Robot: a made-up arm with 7 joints. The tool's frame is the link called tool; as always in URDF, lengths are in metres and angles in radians. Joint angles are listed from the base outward.
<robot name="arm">
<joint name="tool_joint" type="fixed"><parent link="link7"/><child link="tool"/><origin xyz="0 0 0" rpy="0 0 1.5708"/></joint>
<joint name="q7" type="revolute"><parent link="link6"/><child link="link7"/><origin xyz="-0.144 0.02 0.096" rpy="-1.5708 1.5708 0"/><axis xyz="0 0 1"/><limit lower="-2.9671" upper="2.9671"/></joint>
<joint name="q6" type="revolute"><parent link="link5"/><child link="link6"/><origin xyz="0 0.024 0.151" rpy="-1.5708 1.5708 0"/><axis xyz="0 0 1"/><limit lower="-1.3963" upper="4.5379"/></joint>
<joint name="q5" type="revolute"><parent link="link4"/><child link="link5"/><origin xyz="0.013 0.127 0.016" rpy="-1.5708 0 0"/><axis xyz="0 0 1"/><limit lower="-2.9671" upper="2.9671"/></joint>
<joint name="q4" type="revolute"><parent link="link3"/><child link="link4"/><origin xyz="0.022 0.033 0.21" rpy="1.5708 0 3.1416"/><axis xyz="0 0 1"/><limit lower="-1.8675" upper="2.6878"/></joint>
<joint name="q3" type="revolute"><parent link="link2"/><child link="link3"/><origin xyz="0 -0.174 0.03" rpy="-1.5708 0 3.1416"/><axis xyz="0 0 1"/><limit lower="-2.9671" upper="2.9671"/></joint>
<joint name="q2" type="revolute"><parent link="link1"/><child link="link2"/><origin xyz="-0.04 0 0.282" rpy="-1.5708 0 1.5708"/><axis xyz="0 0 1"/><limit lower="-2.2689" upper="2.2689"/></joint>
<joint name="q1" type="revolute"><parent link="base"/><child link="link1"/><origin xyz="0 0 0.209" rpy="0 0 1.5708"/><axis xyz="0 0 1"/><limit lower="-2.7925" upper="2.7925"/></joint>
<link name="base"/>
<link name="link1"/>
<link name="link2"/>
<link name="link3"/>
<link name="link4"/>
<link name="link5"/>
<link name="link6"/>
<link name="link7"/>
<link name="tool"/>
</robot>
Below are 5 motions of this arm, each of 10 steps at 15 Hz.
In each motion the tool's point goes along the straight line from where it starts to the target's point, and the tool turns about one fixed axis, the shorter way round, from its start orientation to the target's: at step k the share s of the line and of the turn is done. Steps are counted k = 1, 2, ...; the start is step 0. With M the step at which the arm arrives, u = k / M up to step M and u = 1 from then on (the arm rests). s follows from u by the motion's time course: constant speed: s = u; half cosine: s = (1 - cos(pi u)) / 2; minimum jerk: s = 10 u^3 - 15 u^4 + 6 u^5.
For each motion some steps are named. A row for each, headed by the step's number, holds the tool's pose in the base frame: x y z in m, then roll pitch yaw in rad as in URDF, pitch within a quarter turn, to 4 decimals.
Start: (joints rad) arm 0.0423 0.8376 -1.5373 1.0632 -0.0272 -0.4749 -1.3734
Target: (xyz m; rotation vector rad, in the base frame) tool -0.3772 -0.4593 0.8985 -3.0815 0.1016 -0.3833
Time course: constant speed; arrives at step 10
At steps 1, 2, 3, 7, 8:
1: -0.4018 -0.4882 0.8039 -3.0069 -0.7488 -0.1932
2: -0.3991 -0.4850 0.8144 -3.0226 -0.6935 -0.1744
3: -0.3963 -0.4818 0.8249 -3.0364 -0.6380 -0.1575
7: -0.3854 -0.4689 0.8670 -3.0774 -0.4145 -0.1032
8: -0.3827 -0.4657 0.8775 -3.0850 -0.3584 -0.0919

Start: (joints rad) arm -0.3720 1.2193 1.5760 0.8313 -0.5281 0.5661 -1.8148
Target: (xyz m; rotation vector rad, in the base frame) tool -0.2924 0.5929 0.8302 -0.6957 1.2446 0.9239
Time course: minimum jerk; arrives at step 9
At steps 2, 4, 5, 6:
2: -0.5668 0.4268 0.7764 -0.4496 1.2041 0.3998
4: -0.4716 0.4844 0.7950 -0.3148 1.2734 0.6110
5: -0.4102 0.5216 0.8071 -0.1818 1.3117 0.7929
6: -0.3547 0.5552 0.8180 -0.0209 1.3393 0.9979

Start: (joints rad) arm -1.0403 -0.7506 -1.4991 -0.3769 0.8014 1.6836 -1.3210
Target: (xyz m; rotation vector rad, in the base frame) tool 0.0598 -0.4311 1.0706 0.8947 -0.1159 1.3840
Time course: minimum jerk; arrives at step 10
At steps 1, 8, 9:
1: 0.1878 -0.2692 1.0557 0.5082 0.5756 0.4370
8: 0.0673 -0.4216 1.0697 0.6372 -0.5276 1.2254
9: 0.0609 -0.4297 1.0705 0.6166 -0.5850 1.2733

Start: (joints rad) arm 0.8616 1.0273 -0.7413 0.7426 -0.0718 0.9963 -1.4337
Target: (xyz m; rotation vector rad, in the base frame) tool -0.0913 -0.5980 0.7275 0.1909 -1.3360 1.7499
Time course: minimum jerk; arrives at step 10
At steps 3, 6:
3: -0.1887 -0.6036 0.9165 0.1544 -0.7012 2.1127
6: -0.1282 -0.6001 0.7992 -0.6010 -0.6911 2.2974

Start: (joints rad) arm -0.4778 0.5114 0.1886 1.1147 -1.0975 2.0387 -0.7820
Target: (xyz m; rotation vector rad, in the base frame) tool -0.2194 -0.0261 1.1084 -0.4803 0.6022 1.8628
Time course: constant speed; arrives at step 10
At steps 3, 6, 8, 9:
3: -0.1726 0.1047 1.1153 0.2659 0.5774 1.4045
6: -0.1927 0.0486 1.1124 0.2437 0.5948 1.6644
8: -0.2060 0.0113 1.1104 0.2321 0.6089 1.8393
9: -0.2127 -0.0074 1.1094 0.2274 0.6165 1.9273

